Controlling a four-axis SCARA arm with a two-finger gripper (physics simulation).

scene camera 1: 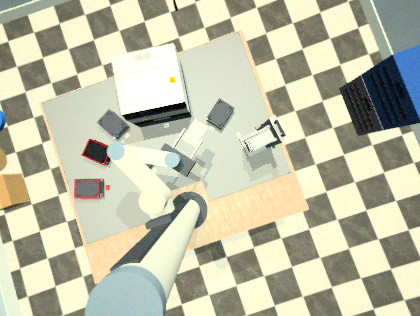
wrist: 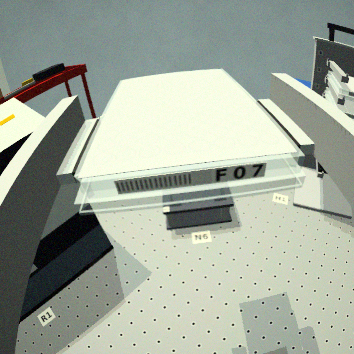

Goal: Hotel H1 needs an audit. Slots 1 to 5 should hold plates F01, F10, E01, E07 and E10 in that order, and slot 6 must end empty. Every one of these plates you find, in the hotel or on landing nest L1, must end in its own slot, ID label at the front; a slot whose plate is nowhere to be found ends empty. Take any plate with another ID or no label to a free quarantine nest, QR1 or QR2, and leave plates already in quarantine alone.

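Places are measured from the arm's base along level axes (x ahead, y left, z up), in metres.
Pixels of known places: gripper, fingertip midpoint: (scene camera 1: 193, 134) (wrist: 176, 96).
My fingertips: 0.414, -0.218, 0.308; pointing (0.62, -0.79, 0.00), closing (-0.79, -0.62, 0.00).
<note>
Ahead of a thing's pixels: the offset from my fingertips to its top centre, as dx, dy, dz. Level surfaces: height alone.
My gripper (scene camera 1: 190, 140) (wrist: 176, 96) is shut on a clear plate with a white top {+0.006, -0.007, -0.005} (scene camera 1: 196, 132) (wrist: 175, 117), held level above the table; its front label reads F07. Hotel H1 (scene camera 1: 275, 134) (wrist: 322, 55) stands at the right of the table in the scene view and at the right edge of the wrist view. It holds plates whose IDs I cannot read. Two red-edged nests, one with a black inside (scene camera 1: 95, 151) and one grey {-0.053, +0.791, -0.241} (scene camera 1: 87, 188), are at the left of the table; their labels are too small to read. I cannot tell which nest is L1.
A white instrument {+0.389, +0.145, -0.049} (scene camera 1: 142, 85) (wrist: 12, 112), labelled R1, stands at the back of the table {dz -0.295} (scene camera 1: 200, 65). Dark nest N6 {+0.120, -0.192, -0.239} (scene camera 1: 220, 114) (wrist: 199, 216) lies between it and the hotel. Another dark nest {+0.298, +0.506, -0.235} (scene camera 1: 113, 124) lies left of the instrument. The arm covers part of the left side.
</note>
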